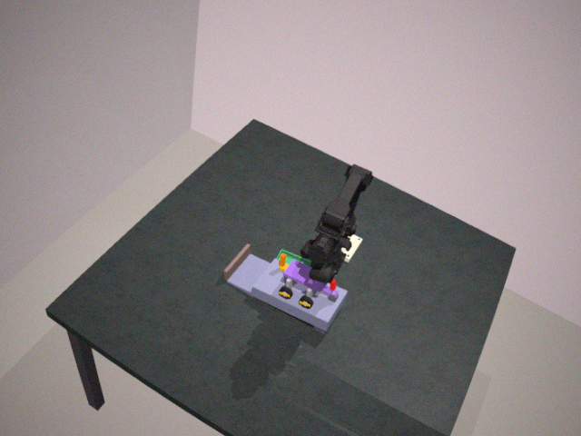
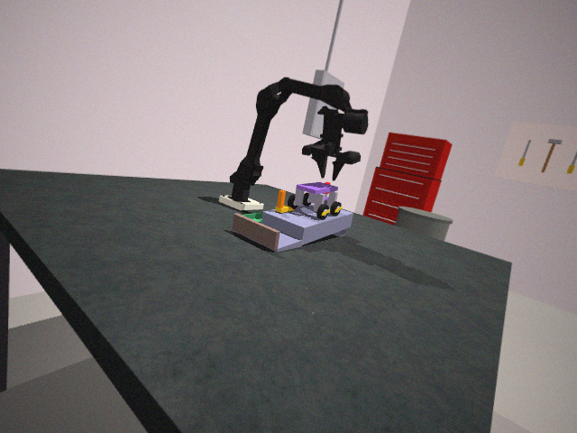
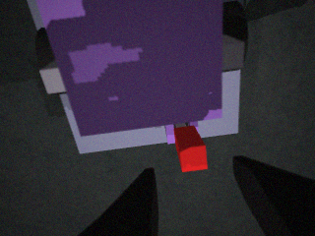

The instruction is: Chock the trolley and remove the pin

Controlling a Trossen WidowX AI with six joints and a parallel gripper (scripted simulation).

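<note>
The red-headed stop pin lies 1 cm to the left of my gripper tip and 5 cm below it. From my gripper tip the other things lie so: yellow chock (17 cm to the right, 9 cm below); lavender ramp (3 cm ahead, 8 cm to the right, 13 cm below); trolley (3 cm ahead, 7 cm to the right, 7 cm below).
</note>
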